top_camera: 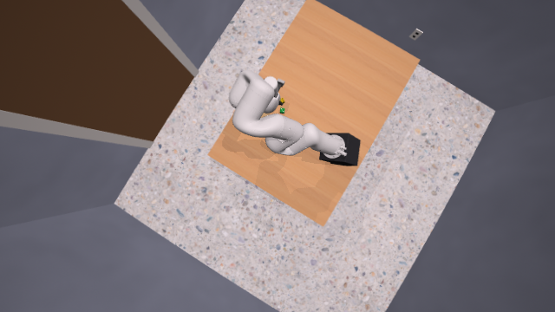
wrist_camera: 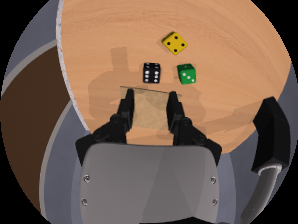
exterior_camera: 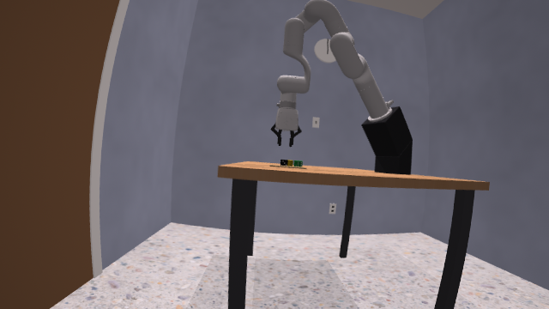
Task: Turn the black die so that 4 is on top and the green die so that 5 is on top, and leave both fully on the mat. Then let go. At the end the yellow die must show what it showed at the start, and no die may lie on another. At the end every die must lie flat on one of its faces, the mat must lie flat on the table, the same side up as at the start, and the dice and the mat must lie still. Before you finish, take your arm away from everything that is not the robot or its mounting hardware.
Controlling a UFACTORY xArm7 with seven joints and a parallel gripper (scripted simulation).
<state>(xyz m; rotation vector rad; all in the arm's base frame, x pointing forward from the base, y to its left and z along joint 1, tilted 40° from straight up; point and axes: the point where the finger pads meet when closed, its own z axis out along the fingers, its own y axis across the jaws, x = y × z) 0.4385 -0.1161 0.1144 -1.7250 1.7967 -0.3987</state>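
Now: the black die 9 cm below my hand. From my hand the other things lie so: yellow die: 3 cm behind, 6 cm to the right, 9 cm below; tan mat: 12 cm to the left, 11 cm below; green die: 7 cm behind, 1 cm to the right, 9 cm below.
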